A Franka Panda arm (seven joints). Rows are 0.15 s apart.
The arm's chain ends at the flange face. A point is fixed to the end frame.
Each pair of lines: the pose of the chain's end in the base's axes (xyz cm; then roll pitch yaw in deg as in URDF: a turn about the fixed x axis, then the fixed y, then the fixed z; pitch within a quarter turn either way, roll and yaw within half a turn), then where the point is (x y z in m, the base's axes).
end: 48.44 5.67 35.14 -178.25 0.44 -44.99
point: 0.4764 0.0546 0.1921
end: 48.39 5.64 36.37 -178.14 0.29 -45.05
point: 0.4764 0.0543 0.2044
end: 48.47 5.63 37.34 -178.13 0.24 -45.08
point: 0.4773 0.0541 0.2141
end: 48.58 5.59 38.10 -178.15 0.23 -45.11
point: 0.4784 0.0536 0.2217
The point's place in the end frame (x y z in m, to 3 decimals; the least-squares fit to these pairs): -0.003 0.012 0.159
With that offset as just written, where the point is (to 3 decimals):
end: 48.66 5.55 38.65 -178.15 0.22 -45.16
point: 0.479 0.053 0.227
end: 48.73 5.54 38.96 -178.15 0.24 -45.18
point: 0.480 0.053 0.230
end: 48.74 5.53 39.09 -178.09 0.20 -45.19
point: 0.480 0.053 0.232
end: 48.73 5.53 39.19 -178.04 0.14 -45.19
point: 0.480 0.053 0.233
